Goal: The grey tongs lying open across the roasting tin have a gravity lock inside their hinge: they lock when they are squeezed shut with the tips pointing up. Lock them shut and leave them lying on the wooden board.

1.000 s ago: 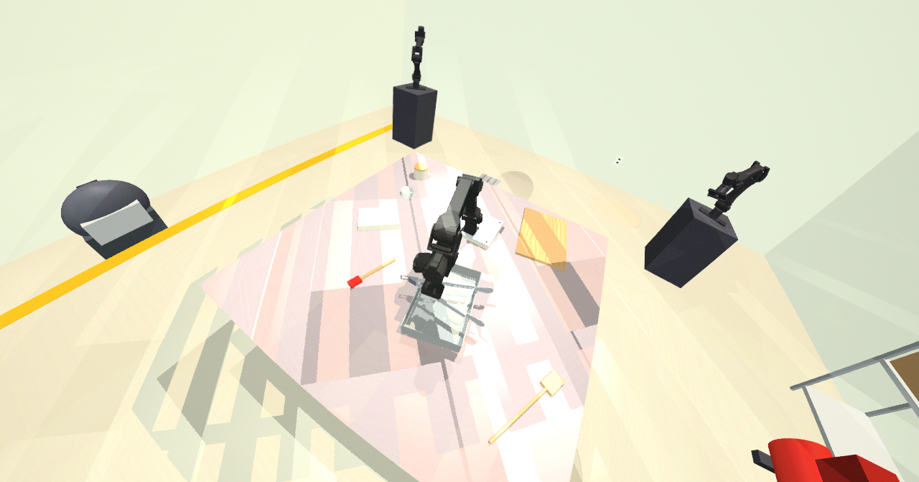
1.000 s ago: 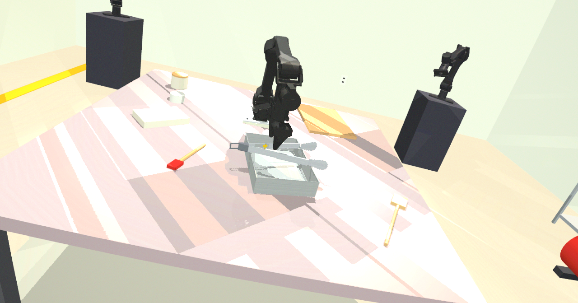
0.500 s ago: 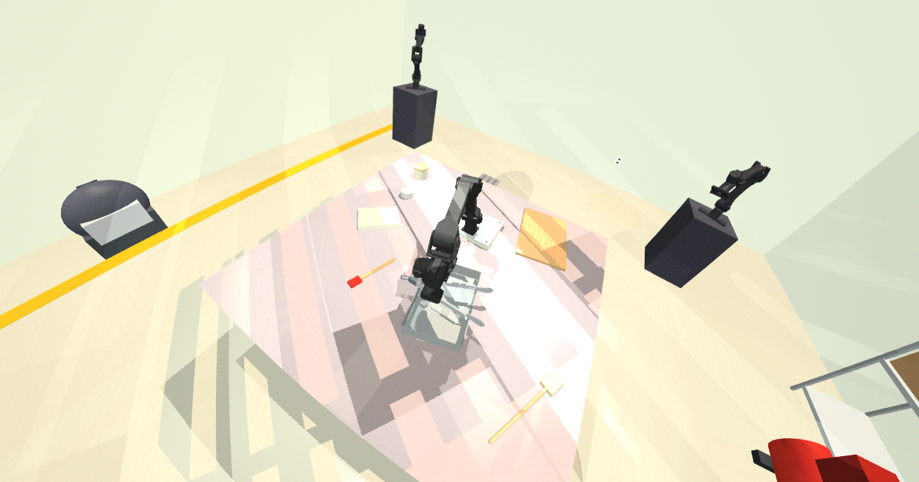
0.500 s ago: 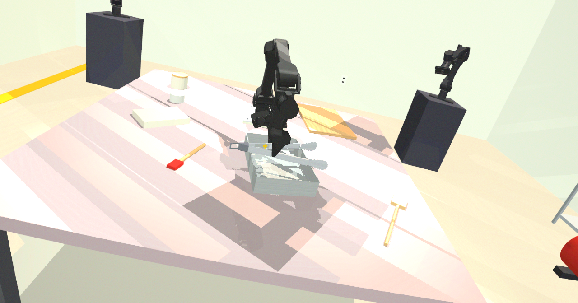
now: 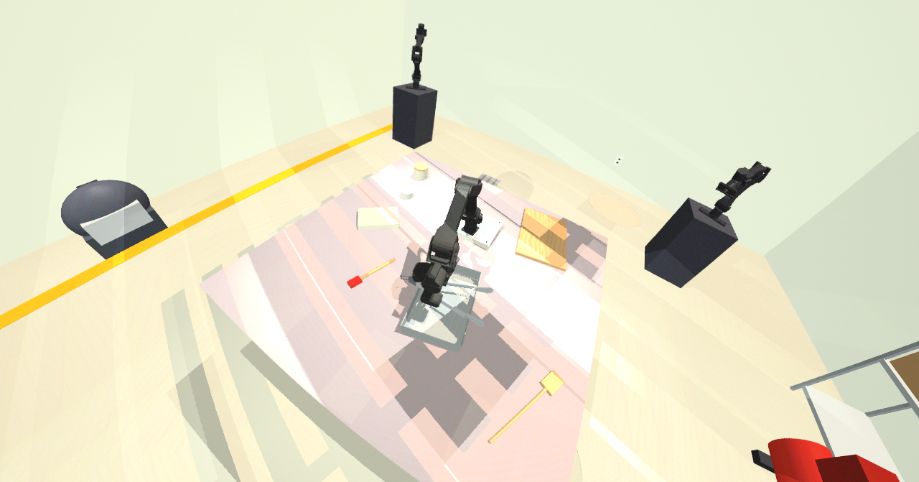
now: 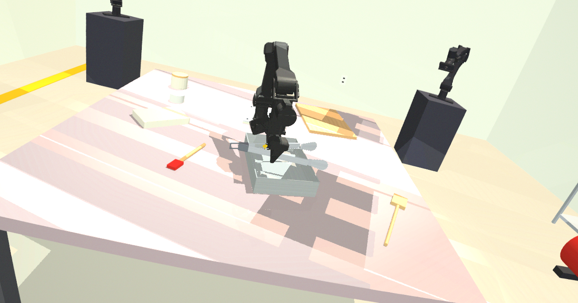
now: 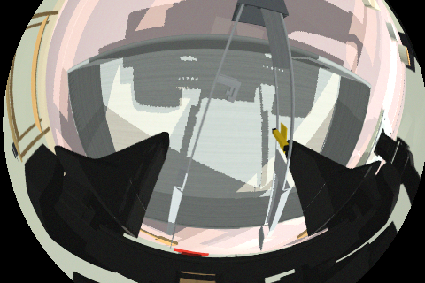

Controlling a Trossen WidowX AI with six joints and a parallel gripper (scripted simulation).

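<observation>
The grey roasting tin lies 30 mm to the left of my gripper tip and 20 mm below it. The rest, counted from my gripper tip: pale block 450 mm to the right, 170 mm behind, 30 mm below; red spatula 260 mm to the right, 80 mm ahead, 40 mm below; wooden board 610 mm behind, 220 mm to the left, 40 mm below.
</observation>
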